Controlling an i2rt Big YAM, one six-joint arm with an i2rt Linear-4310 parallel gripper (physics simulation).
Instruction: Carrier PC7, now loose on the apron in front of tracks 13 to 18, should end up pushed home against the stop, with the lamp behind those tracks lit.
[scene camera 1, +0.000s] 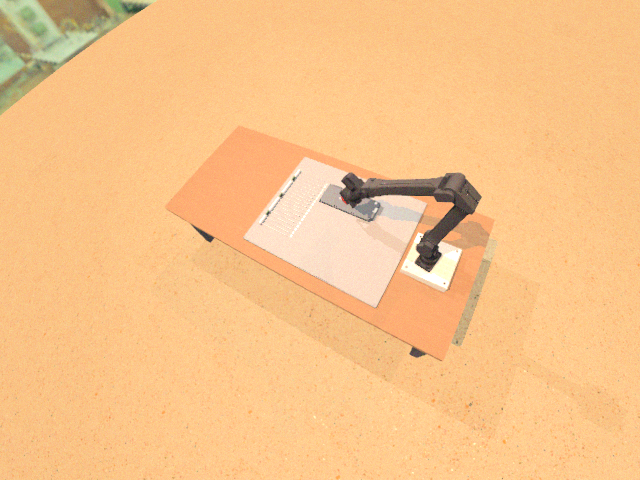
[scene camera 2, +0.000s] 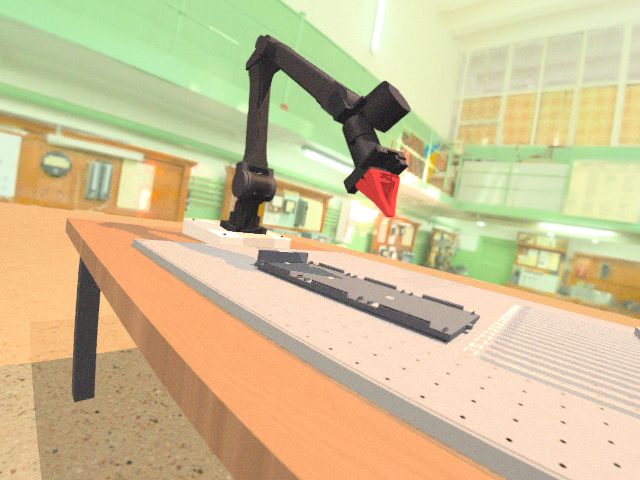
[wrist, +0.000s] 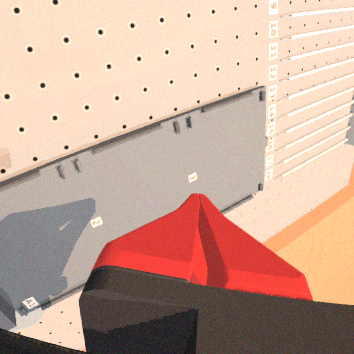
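Pixels of known places: gripper, fingertip midpoint: (scene camera 1: 342, 199) (scene camera 2: 390, 216) (wrist: 195, 204); arm's base, link origin: (scene camera 1: 428, 259) (scene camera 2: 242, 229).
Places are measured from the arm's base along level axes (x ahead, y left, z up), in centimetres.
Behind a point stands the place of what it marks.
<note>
Carrier PC7 (scene camera 1: 334, 198) @[x 59.9, y -0.6, z -1.8 cm] (scene camera 2: 372, 297) @[x 57.1, y -5.8, z -1.8 cm] (wrist: 145, 170) @[x 52.4, y -0.8, z -1.8 cm], a long flat dark grey tray, lies on the perforated apron. Its raised end block (scene camera 2: 281, 256) @[x 37.3, y -8.0, z -0.7 cm] faces the arm's base. Its other end lies at the number labels (wrist: 271, 110) @[x 68.9, y 2.7, z -2.8 cm], roughly across 13 to 18, outside the track ribs (scene camera 1: 297, 204) @[x 74.6, y 14.7, z -2.7 cm] (scene camera 2: 568, 335) (wrist: 320, 97) @[x 78.4, y 3.7, z -2.8 cm]. My gripper (scene camera 1: 343, 199) @[x 50.3, y 2.9, z 9.3 cm] (scene camera 2: 388, 214) @[x 50.3, y 2.9, z 9.3 cm] (wrist: 195, 204) @[x 50.3, y 2.9, z 9.3 cm], with red fingers, is shut and empty, above the carrier and apart from it. A white rail (scene camera 1: 273, 205) @[x 84.6, y 24.0, z -1.5 cm] with small dark green parts stands behind the tracks; I cannot tell whether a lamp is lit.
The pale perforated board (scene camera 1: 336, 258) @[x 36.0, y 26.4, z -2.9 cm] (scene camera 2: 206, 279) @[x 45.9, y -23.3, z -2.8 cm] (wrist: 120, 75) @[x 51.0, y 7.4, z -2.8 cm] lies on the orange-brown table (scene camera 1: 217, 175) @[x 134.7, y 29.3, z -4.1 cm] (scene camera 2: 170, 335) @[x 58.1, y -29.4, z -4.1 cm]. The arm stands on a white base plate (scene camera 1: 448, 266) @[x -9.7, y -2.5, z 0.6 cm] (scene camera 2: 204, 230) @[x 3.2, y -12.0, z -1.2 cm] at the table's other end. The arm's shadow falls on the board and carrier.
</note>
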